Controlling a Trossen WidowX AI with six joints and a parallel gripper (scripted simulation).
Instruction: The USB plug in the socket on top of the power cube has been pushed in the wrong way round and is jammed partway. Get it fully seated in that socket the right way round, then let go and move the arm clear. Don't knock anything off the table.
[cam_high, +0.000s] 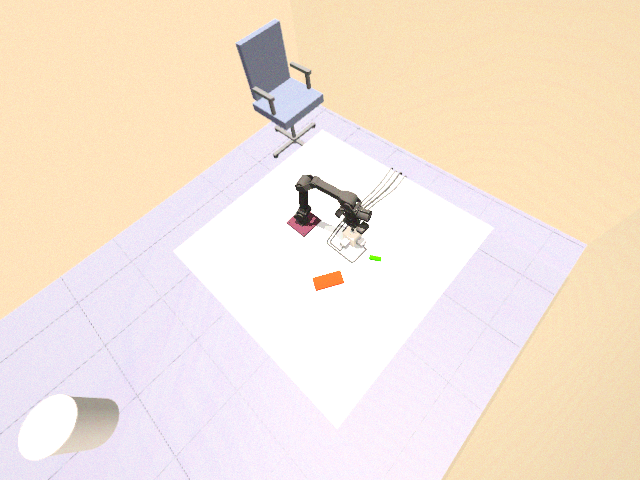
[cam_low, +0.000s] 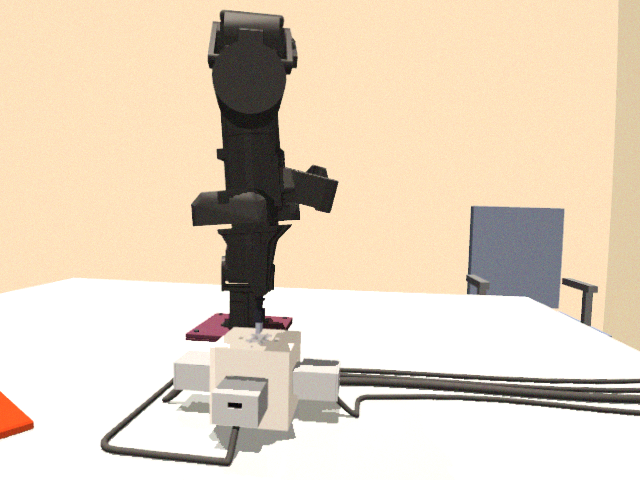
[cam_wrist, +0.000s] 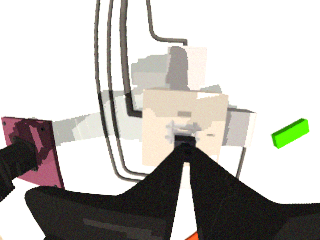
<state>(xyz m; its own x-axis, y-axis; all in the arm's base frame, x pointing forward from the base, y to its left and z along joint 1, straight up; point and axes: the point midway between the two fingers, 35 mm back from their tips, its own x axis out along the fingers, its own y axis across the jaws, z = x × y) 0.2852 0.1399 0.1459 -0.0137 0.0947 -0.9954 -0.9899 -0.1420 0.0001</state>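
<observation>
Right now my gripper tip is 20 mm above the USB plug. Also, from my gripper tip: orange flat block 110 mm ahead, 270 mm to the right, 120 mm below; USB socket 50 mm below; green piece 180 mm ahead, 10 mm to the left, 110 mm below.
</observation>
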